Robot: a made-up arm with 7 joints. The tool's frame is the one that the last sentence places. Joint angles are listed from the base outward.
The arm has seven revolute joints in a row. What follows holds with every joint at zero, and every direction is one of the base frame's.
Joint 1 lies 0.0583 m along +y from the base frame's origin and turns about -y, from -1.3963 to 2 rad.
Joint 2 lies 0.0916 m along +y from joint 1 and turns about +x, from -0.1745 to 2 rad.
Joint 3 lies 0.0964 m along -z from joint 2 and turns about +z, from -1.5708 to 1.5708 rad.
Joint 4 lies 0.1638 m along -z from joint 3 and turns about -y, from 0 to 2.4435 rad.
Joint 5 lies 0.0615 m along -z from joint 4 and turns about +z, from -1.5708 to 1.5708 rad.
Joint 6 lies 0.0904 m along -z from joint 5 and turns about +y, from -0.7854 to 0.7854 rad.
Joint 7 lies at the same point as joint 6 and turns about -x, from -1.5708 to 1.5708 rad.
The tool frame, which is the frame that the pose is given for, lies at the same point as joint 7; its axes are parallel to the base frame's.
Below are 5 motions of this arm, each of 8 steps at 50 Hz.
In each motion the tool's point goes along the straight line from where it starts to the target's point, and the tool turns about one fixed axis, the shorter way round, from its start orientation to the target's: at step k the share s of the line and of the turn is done. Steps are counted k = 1, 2, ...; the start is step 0. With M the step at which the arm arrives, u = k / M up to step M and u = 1 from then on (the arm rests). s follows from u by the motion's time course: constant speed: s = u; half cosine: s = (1 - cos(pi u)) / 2; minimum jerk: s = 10 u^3 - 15 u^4 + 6 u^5.
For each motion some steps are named. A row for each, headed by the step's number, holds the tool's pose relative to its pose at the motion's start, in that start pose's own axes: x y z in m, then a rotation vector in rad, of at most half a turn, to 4 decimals.
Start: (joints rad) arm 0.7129 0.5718 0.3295 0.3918 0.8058 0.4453 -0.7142
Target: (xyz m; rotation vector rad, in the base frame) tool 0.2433 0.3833 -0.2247 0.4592 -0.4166 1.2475
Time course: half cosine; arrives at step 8
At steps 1, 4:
1: -0.0003 0.0005 -0.0004 0.0030 0.0013 -0.0042
4: -0.0044 0.0061 -0.0049 0.0393 0.0173 -0.0548

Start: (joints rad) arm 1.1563 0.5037 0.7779 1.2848 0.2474 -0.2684 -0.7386
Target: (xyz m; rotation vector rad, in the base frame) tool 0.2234 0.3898 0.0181 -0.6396 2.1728 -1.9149
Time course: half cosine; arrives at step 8
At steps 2, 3, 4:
2: 0.0023 -0.0008 -0.0014 -0.0007 -0.0182 0.0098
3: 0.0049 -0.0016 -0.0030 -0.0014 -0.0383 0.0206
4: 0.0080 -0.0027 -0.0049 -0.0023 -0.0620 0.0334

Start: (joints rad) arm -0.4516 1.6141 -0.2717 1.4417 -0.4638 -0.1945 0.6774
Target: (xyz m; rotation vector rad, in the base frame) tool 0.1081 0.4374 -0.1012 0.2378 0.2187 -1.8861
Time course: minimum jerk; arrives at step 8
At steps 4, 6, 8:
4: 0.0010 -0.0060 -0.0060 -0.0392 -0.0211 0.0294
6: 0.0019 -0.0108 -0.0108 -0.0702 -0.0379 0.0528
8: 0.0021 -0.0121 -0.0121 -0.0783 -0.0423 0.0589

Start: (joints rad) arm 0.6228 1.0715 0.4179 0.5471 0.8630 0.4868 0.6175
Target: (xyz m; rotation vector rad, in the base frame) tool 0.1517 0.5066 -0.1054 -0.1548 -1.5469 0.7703
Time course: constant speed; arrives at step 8
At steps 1, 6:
1: -0.0020 0.0011 -0.0001 0.0141 -0.0043 0.0027
6: -0.0123 0.0068 -0.0007 0.0844 -0.0260 0.0160

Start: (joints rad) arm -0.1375 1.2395 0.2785 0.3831 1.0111 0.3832 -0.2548
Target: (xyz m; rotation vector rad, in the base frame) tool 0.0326 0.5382 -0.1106 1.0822 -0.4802 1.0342
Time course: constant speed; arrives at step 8
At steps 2, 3, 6, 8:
2: 0.0020 0.0027 0.0004 0.0262 -0.0013 -0.0019
3: 0.0030 0.0040 0.0007 0.0393 -0.0020 -0.0029
6: 0.0059 0.0080 0.0013 0.0786 -0.0039 -0.0057
8: 0.0079 0.0107 0.0018 0.1047 -0.0053 -0.0076

